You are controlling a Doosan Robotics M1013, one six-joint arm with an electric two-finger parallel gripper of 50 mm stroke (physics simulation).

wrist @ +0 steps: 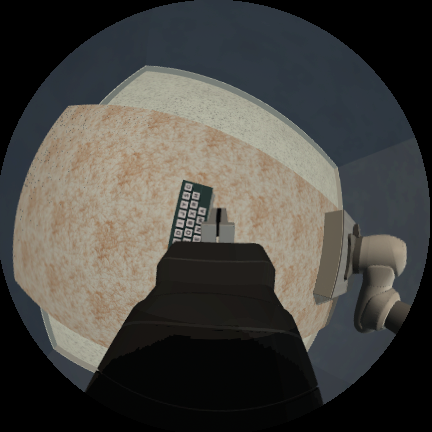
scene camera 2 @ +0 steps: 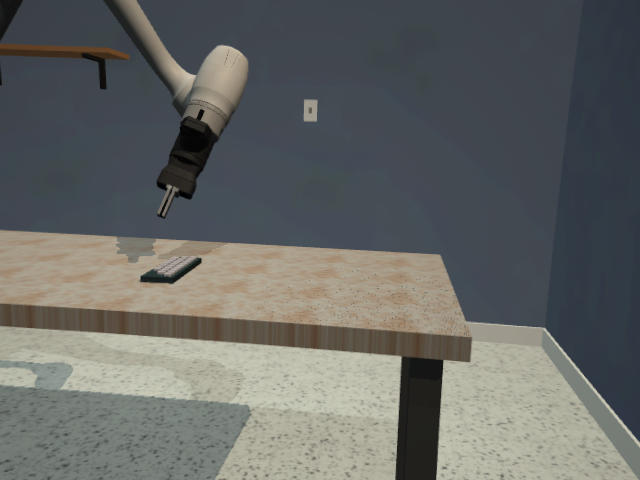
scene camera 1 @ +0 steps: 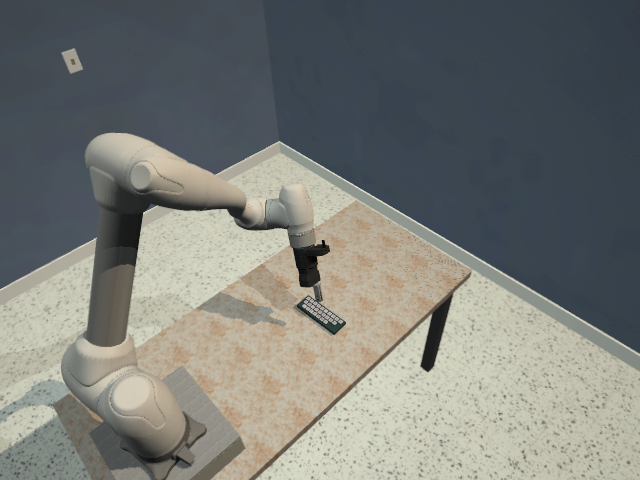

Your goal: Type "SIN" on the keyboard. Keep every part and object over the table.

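Pixels of known places: gripper, fingertip midpoint: (wrist: pixel 218 216) (scene camera 2: pixel 160 216) (scene camera 1: pixel 319 301); arm's base, link origin: (wrist: pixel 351 254) (scene camera 1: pixel 164 437).
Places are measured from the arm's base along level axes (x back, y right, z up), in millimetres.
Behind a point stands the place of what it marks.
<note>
The dark green keyboard (scene camera 1: pixel 320 314) {y 91, x -646, z -77 mm} (scene camera 2: pixel 172 269) {y 139, x -660, z -74 mm} (wrist: pixel 190 212) {y 121, x -650, z -74 mm} with light keys lies flat on the table. In the wrist view the S key (wrist: pixel 186 195) {y 153, x -660, z -74 mm}, the I key (wrist: pixel 179 223) {y 99, x -669, z -74 mm} and the N key (wrist: pixel 199 229) {y 91, x -631, z -74 mm} show, turned sideways. My gripper (scene camera 1: pixel 318 300) {y 103, x -631, z 28 mm} (scene camera 2: pixel 161 215) {y 103, x -631, z 28 mm} (wrist: pixel 218 216) {y 103, x -631, z 28 mm} is shut with nothing between its fingers. It is tilted and hangs well above the table, apart from the keyboard. In the wrist view its fingers cover part of the keyboard's right edge, and the gripper body hides the keyboard's lower end.
The speckled orange-brown table (scene camera 1: pixel 248 361) {y -9, x -356, z -92 mm} (scene camera 2: pixel 310 289) {y 215, x -934, z -91 mm} (wrist: pixel 115 200) {y 134, x -805, z -91 mm} bears the keyboard. The arm's base stands on a grey block (scene camera 1: pixel 222 428) {y 122, x -116, z 2 mm} (wrist: pixel 330 250) {y 30, x -160, z -49 mm} at one end of the table. A wall shelf (scene camera 2: pixel 62 51) is at the upper left in the second scene view. Walls stand behind the table.
</note>
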